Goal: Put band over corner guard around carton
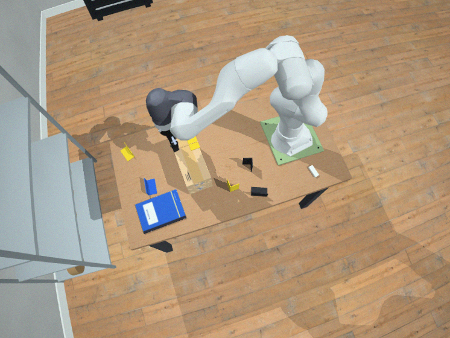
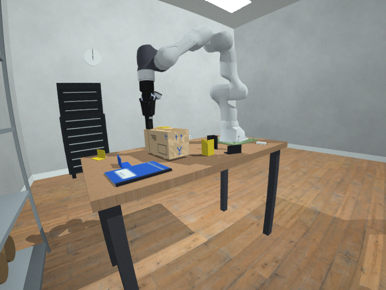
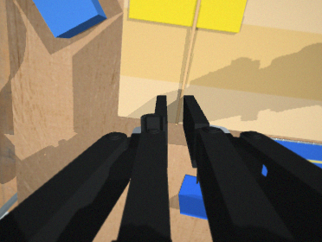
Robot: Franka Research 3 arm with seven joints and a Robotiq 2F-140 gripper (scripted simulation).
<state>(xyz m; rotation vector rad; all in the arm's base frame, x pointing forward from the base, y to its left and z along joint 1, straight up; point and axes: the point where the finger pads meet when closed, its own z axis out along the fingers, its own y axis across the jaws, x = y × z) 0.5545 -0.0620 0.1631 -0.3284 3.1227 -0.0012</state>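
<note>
The cardboard carton is 5 cm behind my hand, 7 cm to the left of it and 10 cm below it. From my hand the other things lie so: blue block 8 cm behind, 15 cm to the right, 15 cm below; then white block 64 cm behind, 27 cm to the left, 17 cm below; then blue corner guard 19 cm ahead, 10 cm to the left, 16 cm below.
</note>
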